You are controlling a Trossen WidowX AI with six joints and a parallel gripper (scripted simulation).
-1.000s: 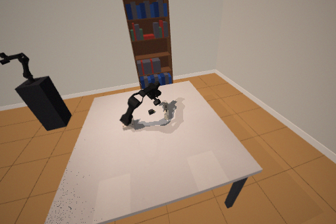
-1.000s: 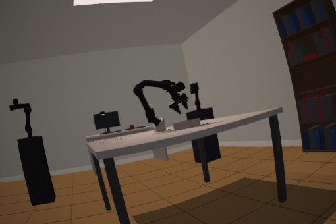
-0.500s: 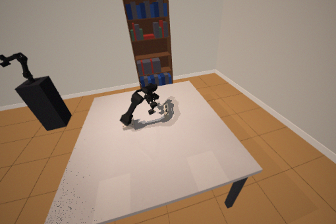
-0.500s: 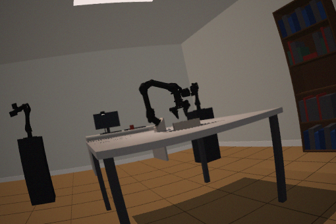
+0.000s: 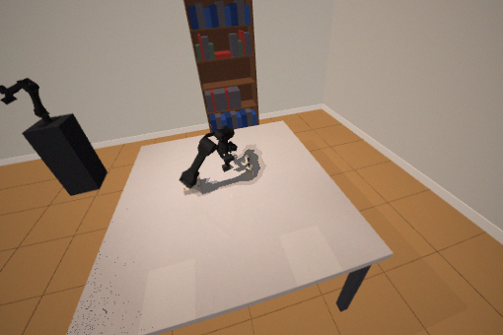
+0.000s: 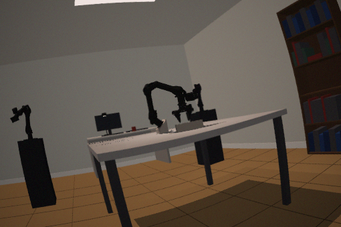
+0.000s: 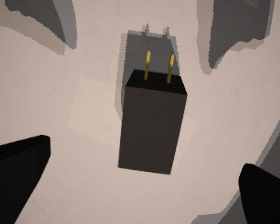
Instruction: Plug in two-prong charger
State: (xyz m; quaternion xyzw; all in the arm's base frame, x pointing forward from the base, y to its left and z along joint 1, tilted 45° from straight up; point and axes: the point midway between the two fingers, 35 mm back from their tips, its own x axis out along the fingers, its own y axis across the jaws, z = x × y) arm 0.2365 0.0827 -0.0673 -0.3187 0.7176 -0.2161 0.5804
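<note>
Now: gripper tip 4 cm above the two-prong charger and 2 cm short of it.
</note>
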